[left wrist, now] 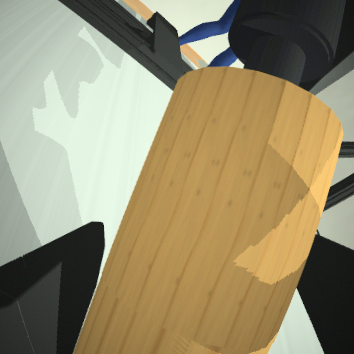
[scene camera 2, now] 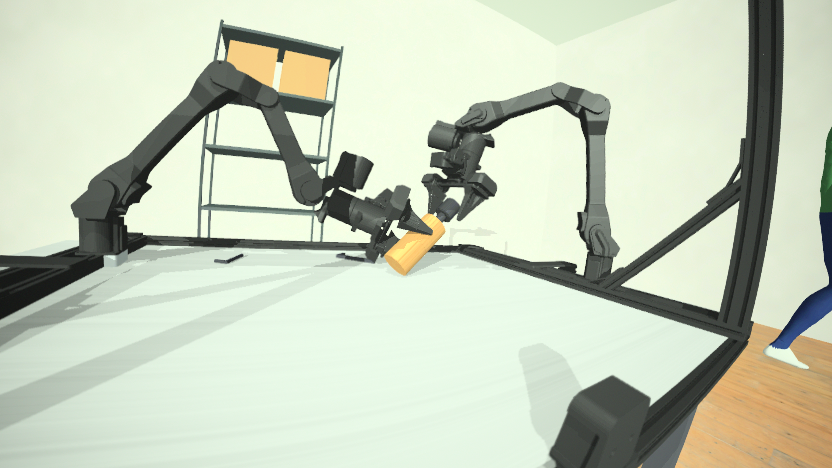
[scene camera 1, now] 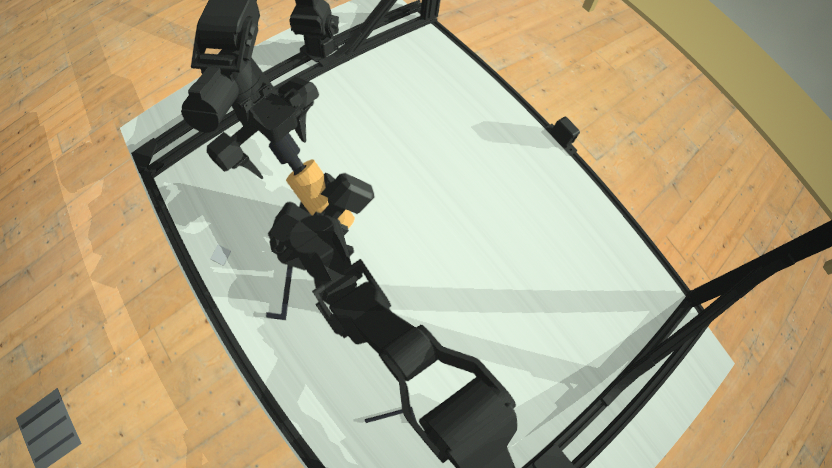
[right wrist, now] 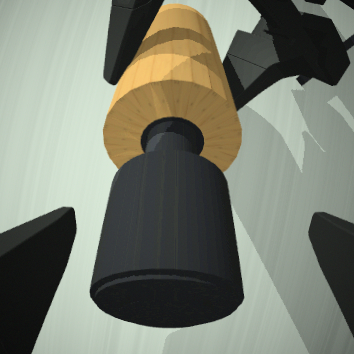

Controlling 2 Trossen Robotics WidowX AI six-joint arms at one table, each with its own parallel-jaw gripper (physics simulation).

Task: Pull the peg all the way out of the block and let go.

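Frame: origin at the left arm's base, x back, y left, z down, level; millimetres.
Where they show: left gripper, fingertip midpoint: [left wrist: 197, 237] [scene camera 2: 425, 242] [scene camera 1: 315, 188] [right wrist: 161, 107]; right gripper, fingertip midpoint: [left wrist: 238, 33] [scene camera 2: 442, 218] [scene camera 1: 282, 159] [right wrist: 196, 222]; left arm's base at its link origin: [scene camera 2: 102, 251]; right arm's base at its link origin: [scene camera 2: 596, 280] [scene camera 1: 319, 48].
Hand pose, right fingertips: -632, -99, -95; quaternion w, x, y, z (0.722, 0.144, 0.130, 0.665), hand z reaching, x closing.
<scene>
Each offset is from my right fingertips to the top centre of the thing, as dx, dy, dz.
The block is a wooden cylinder {+74, -16, -9} [scene camera 1: 304, 181] [scene camera 2: 414, 247] [left wrist: 200, 165] [right wrist: 172, 95], tilted with its holed end up. My left gripper [scene camera 1: 321, 203] [scene camera 2: 405, 243] [left wrist: 197, 237] is shut on it, one finger on each side. The peg [scene camera 1: 284, 147] [scene camera 2: 448, 208] [left wrist: 275, 57] [right wrist: 167, 225] is dark, with a wide round head and a thinner shaft that enters the hole in the block's upper end; how deep it sits is hidden. My right gripper [scene camera 1: 282, 158] [scene camera 2: 446, 215] [right wrist: 196, 222] is open, its fingers on either side of the peg head with gaps on both sides in the right wrist view.
A dark L-shaped bar {+133, +131, +106} [scene camera 1: 286, 293] [scene camera 2: 356, 257] and another dark bar {+413, +132, +108} [scene camera 1: 384, 416] [scene camera 2: 228, 258] lie on the table near my left arm. Dark rails edge the table. A boxy black camera [scene camera 1: 565, 132] [scene camera 2: 608, 419] is mounted on the rail opposite the arms.
</scene>
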